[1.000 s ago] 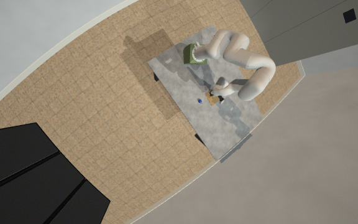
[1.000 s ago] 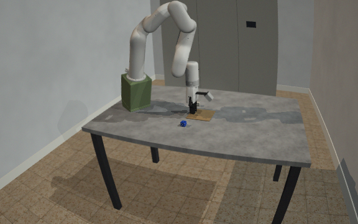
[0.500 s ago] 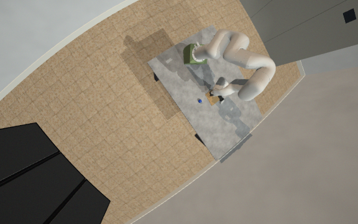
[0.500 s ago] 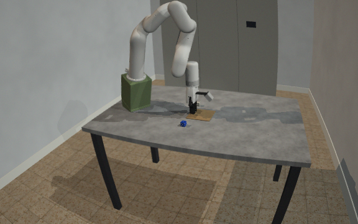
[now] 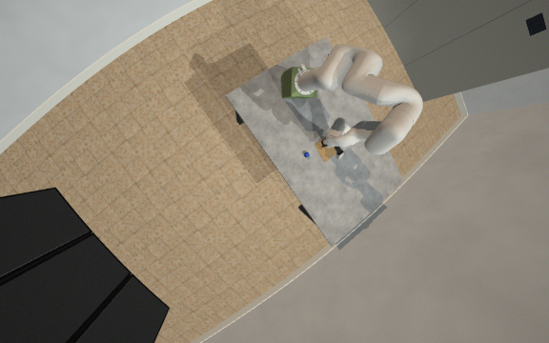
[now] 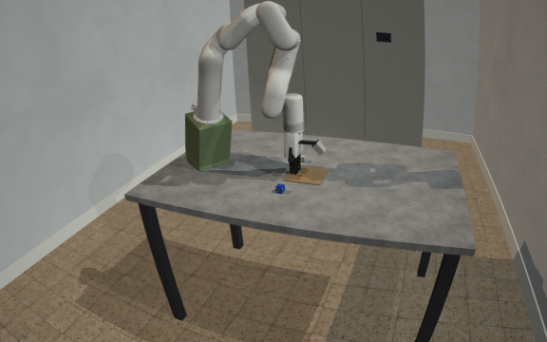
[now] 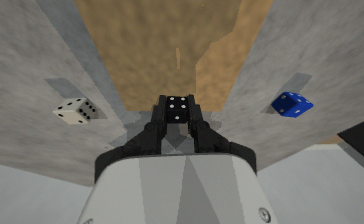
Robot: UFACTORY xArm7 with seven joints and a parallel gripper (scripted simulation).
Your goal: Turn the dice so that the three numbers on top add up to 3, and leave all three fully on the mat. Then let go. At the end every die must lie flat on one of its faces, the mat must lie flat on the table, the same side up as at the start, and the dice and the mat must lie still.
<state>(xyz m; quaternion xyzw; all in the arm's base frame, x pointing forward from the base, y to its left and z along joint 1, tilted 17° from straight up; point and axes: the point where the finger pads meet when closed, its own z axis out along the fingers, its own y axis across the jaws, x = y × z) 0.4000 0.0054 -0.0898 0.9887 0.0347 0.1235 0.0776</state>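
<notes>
Right now the black die is 1 cm below my hand. Round my hand: tan mat: 5 cm ahead, 3 cm below; then white die: 13 cm to the left, 2 cm below, 1 cm behind; then blue die: 16 cm to the right, 2 cm below.
</notes>
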